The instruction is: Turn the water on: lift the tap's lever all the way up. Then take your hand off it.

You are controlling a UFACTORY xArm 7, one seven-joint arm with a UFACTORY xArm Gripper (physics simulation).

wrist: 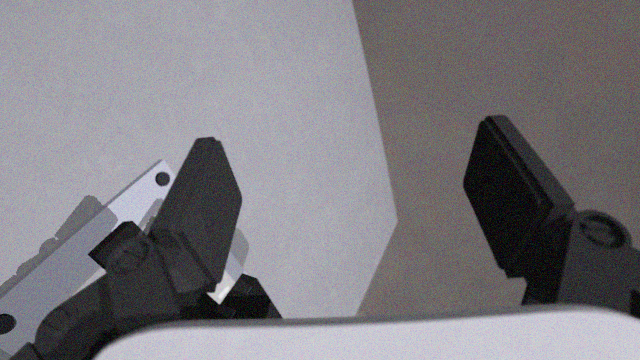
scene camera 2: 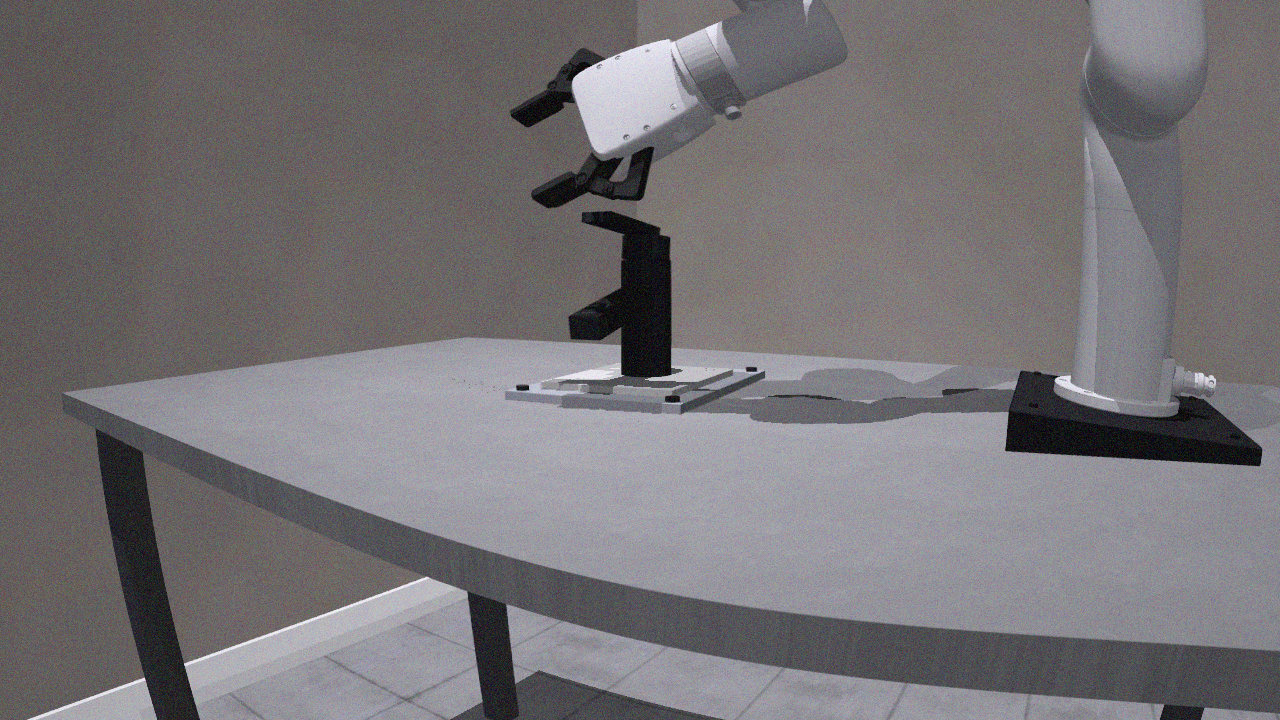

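Pixels of known places: gripper, between the fingertips: (wrist: pixel 349 159) (scene camera 2: pixel 527 158); arm's base, origin of its link: (scene camera 2: pixel 1115 401).
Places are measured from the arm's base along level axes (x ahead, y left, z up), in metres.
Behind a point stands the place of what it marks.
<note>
The tap (scene camera 2: pixel 646 304) @(z 0.058, x 0.463, y 0.024 m) is a black upright post with a spout (scene camera 2: pixel 595 317) @(z 0.052, x 0.448, y 0.118 m) pointing left in the scene view. Its flat black lever (scene camera 2: pixel 617 221) @(z 0.133, x 0.452, y 0.083 m) sits on top, with its free left end tilted slightly above its hinged end. A black part of the tap (wrist: pixel 247 297) @(z 0.142, x 0.469, y 0.097 m) shows low in the wrist view, partly hidden by the gripper; I cannot tell which part. My gripper (scene camera 2: pixel 526 154) @(z 0.191, x 0.498, y 0.151 m) (wrist: pixel 349 159) @(z 0.191, x 0.498, y 0.151 m) is open and empty. It is above and to the left of the lever in the scene view, with its lower finger a small gap above the lever, apart from it.
The tap stands on a pale base plate (scene camera 2: pixel 541 396) @(z -0.019, x 0.505, y 0.124 m) (wrist: pixel 145 192) @(z -0.016, x 0.516, y 0.114 m) with dark bolts, on the grey table (scene camera 2: pixel 447 465) @(z -0.024, x 0.389, y 0.341 m) (wrist: pixel 280 75) @(z -0.024, x 0.747, y 0.159 m). The arm's black mount (scene camera 2: pixel 1029 429) @(z -0.008, x 0.071, y 0.118 m) is at the right of the table. Brown walls (scene camera 2: pixel 313 179) stand behind.
</note>
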